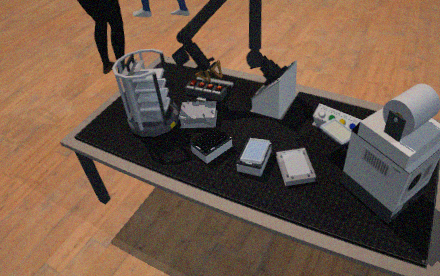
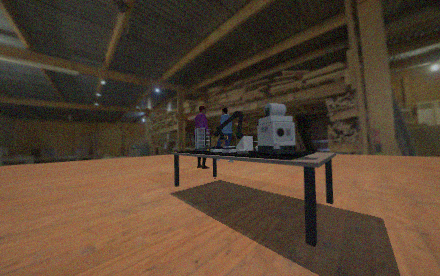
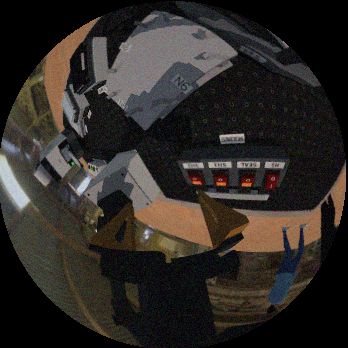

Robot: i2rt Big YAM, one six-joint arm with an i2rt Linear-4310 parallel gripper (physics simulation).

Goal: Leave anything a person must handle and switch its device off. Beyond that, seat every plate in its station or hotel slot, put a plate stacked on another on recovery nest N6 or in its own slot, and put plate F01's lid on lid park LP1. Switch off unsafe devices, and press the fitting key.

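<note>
My gripper is open and empty, with its two brown fingers spread above and beside the mains switch box. The box has several red rockers; those labelled SH2, SH1 and SEAL show orange glow, while the rightmost rocker shows none. The pale nest N6 has no plate that I can make out. A light blue plate sits on a shaker. The black-topped shaker stands beside it. Slot contents in the plate hotel are unclear.
A grey wedge stands behind the stations. A flat white station lies at the front. A key panel with a cream piece stands near the large roll-topped device. People stand behind the table.
</note>
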